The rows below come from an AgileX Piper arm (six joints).
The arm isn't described. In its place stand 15 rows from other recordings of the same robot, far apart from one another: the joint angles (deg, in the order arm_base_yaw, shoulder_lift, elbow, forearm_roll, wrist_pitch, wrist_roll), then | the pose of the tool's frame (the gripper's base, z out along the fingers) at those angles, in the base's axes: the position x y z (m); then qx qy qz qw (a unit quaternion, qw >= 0).
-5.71, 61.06, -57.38, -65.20, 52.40, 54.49 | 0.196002, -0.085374, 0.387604, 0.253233, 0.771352, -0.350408, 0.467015
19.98, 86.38, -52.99, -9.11, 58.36, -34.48 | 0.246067, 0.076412, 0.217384, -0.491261, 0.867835, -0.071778, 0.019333
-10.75, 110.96, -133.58, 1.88, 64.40, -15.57 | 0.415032, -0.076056, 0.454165, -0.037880, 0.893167, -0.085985, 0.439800
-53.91, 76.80, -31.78, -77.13, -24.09, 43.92 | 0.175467, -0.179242, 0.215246, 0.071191, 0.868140, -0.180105, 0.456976
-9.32, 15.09, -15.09, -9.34, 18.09, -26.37 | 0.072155, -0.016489, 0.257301, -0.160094, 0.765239, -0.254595, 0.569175
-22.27, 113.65, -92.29, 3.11, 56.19, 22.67 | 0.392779, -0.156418, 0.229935, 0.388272, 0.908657, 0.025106, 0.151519
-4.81, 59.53, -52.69, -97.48, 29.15, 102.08 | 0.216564, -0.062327, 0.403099, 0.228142, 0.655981, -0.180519, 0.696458
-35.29, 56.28, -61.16, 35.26, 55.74, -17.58 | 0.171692, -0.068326, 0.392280, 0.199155, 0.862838, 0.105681, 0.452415
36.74, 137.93, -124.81, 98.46, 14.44, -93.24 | 0.447004, 0.361681, 0.260736, -0.278653, 0.687471, 0.325428, 0.586373
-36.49, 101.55, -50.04, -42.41, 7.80, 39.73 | 0.267042, -0.207889, 0.153464, 0.291140, 0.899516, -0.148395, 0.289978
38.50, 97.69, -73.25, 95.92, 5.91, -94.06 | 0.311547, 0.259725, 0.305736, -0.283408, 0.761727, 0.239760, 0.531006
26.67, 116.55, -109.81, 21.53, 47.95, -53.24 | 0.409833, 0.233607, 0.308021, -0.538862, 0.751686, 0.090890, 0.369235
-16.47, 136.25, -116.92, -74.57, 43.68, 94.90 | 0.499431, -0.210828, 0.217118, 0.459281, 0.683810, -0.266525, 0.500428
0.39, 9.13, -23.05, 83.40, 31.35, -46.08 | 0.032345, 0.047252, 0.328071, -0.021876, 0.624000, 0.394993, 0.673888
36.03, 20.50, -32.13, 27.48, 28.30, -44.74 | 0.045471, 0.057690, 0.337134, -0.418648, 0.632673, 0.172161, 0.628347
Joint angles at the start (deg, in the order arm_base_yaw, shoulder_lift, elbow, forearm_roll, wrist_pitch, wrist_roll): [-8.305 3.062 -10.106 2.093 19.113 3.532]
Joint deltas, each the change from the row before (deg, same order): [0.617 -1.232 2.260 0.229 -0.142 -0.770]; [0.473 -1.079 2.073 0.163 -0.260 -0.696]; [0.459 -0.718 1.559 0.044 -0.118 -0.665]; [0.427 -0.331 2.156 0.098 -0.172 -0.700]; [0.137 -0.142 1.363 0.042 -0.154 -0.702]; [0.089 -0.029 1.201 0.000 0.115 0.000]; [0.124 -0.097 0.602 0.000 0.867 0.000]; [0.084 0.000 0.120 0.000 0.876 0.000]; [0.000 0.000 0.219 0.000 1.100 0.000]
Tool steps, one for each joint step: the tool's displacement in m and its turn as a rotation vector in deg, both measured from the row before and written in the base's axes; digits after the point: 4 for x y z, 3 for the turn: [0.0001 0.0007 -0.0118 -0.411 0.943 0.758]; [0.0002 0.0005 -0.0107 -0.428 0.787 0.593]; [0.0003 0.0004 -0.0082 -0.521 0.783 0.566]; [0.0012 0.0003 -0.0120 -0.400 1.700 0.558]; [0.0007 0.0001 -0.0076 -0.526 1.121 0.276]; [0.0005 0.0000 -0.0072 0.137 1.280 0.094]; [-0.0002 0.0002 -0.0048 0.141 1.364 0.164]; [-0.0003 0.0002 -0.0020 0.100 0.990 0.125]; [-0.0004 0.0001 -0.0030 0.132 1.311 0.051]
